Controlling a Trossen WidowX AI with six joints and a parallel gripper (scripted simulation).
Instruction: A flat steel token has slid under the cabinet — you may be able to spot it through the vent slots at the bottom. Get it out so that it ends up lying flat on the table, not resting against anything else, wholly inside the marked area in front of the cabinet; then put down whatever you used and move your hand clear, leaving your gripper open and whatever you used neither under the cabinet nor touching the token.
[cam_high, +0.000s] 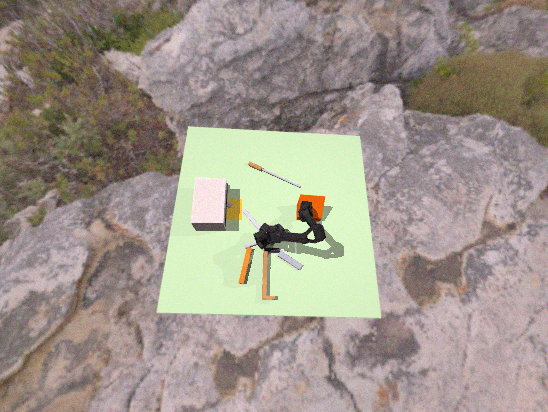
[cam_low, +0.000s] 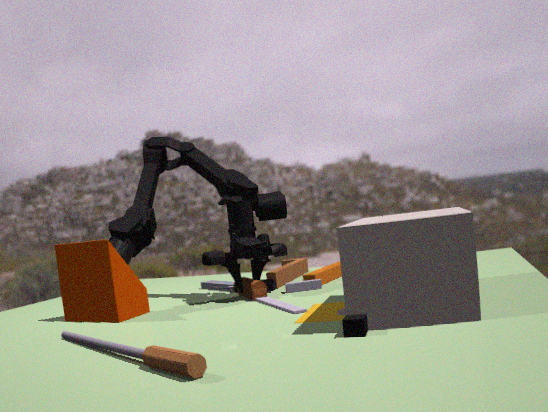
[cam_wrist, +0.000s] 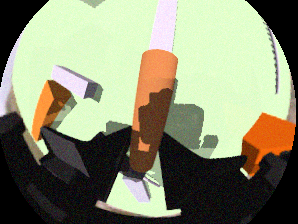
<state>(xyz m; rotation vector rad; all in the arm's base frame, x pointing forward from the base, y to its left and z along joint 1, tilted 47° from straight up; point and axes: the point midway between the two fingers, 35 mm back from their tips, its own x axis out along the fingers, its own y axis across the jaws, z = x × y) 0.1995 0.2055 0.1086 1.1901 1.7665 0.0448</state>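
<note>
Now: gripper tip 18 cm to the right of the orange bar, 13 cm short of it and 1 cm below it. From my gripper tip the other things lie so: grey token (29 cm ahead, 21 cm to the right, 1 cm below); then grey bar (14 cm behind, 12 cm to the left).
</note>
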